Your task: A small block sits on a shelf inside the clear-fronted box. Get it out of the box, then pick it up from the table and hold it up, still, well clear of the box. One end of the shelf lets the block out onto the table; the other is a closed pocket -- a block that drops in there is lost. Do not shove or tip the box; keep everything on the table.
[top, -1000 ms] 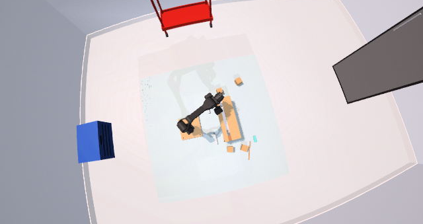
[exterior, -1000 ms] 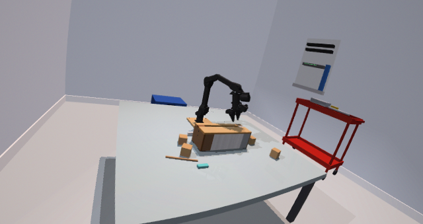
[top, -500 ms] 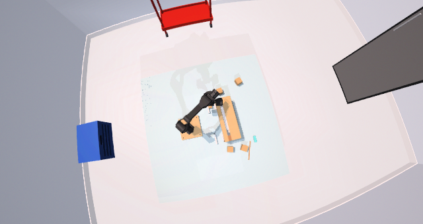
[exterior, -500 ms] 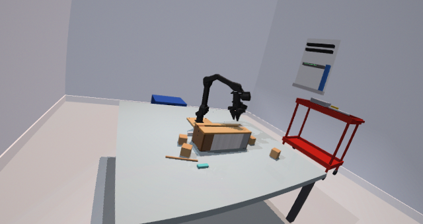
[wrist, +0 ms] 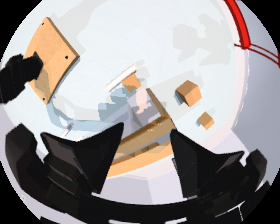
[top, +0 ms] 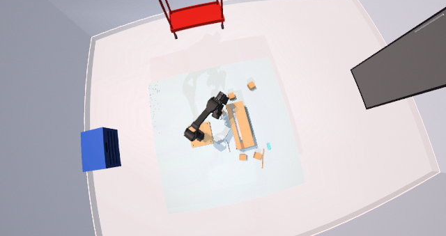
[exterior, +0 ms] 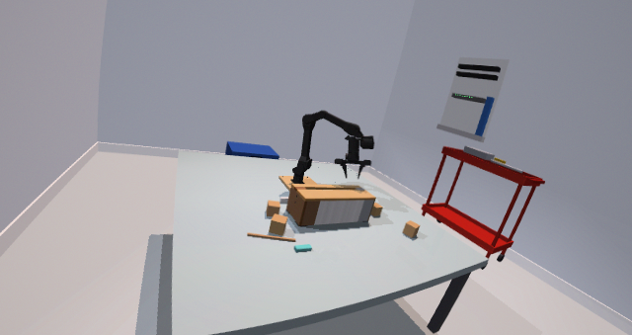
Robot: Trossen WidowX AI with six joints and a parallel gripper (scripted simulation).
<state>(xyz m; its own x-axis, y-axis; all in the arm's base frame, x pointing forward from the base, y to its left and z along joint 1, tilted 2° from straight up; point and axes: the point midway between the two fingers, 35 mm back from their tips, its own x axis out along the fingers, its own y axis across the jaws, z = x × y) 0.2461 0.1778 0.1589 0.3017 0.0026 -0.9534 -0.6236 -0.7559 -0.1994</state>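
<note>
The tan block is 140 mm below my gripper tip and 20 mm behind it. The rest, counted from my gripper tip: thin wooden stick: 490 mm to the right, 250 mm ahead, 150 mm below; tan box: 160 mm to the right, 90 mm below, 60 mm ahead.
</note>
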